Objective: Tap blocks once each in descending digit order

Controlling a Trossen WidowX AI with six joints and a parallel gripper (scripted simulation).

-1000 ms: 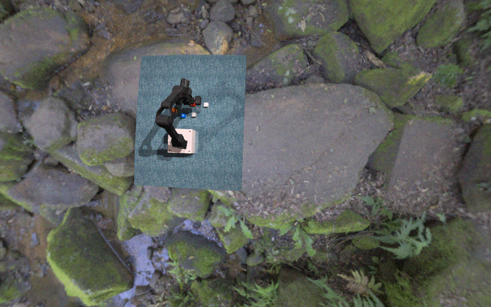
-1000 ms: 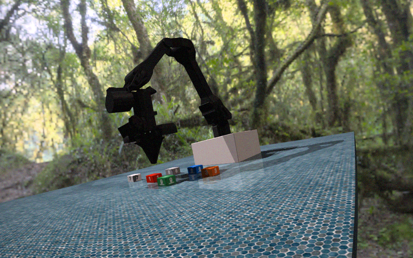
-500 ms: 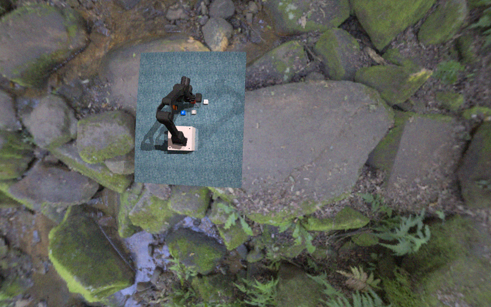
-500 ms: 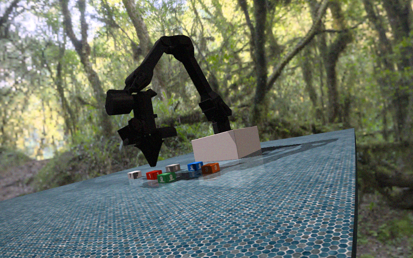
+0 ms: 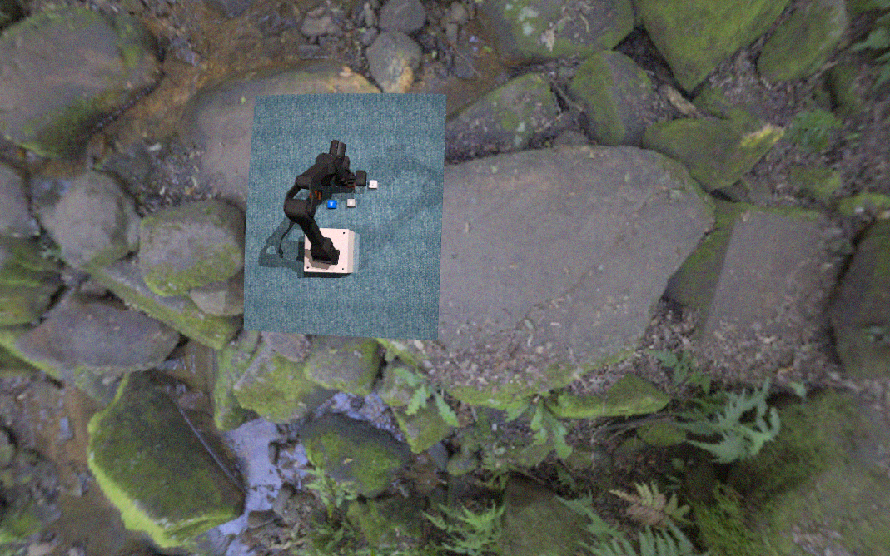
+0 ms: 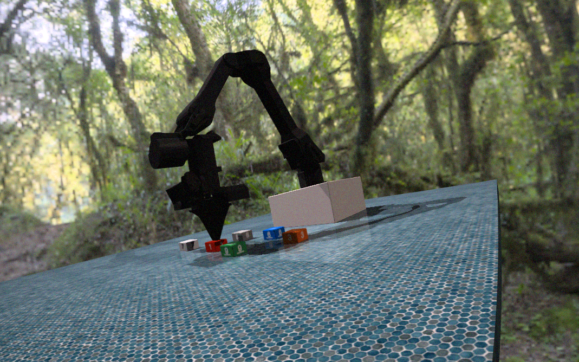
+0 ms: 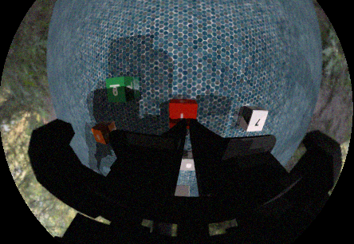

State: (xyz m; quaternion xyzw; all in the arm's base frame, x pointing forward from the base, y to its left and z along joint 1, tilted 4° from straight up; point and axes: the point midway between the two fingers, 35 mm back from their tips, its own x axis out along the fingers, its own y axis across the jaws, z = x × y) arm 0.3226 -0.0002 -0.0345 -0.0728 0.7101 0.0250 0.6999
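Right now the red block is 1 cm ahead of my gripper tip, 1 cm to the left of it and 1 cm below it. From my gripper tip the other things lie so: white block (2 cm ahead, 10 cm to the right, 1 cm below); then green block (2 cm ahead, 10 cm to the left, 1 cm below); then grey block (8 cm behind, 2 cm to the right, 1 cm below).
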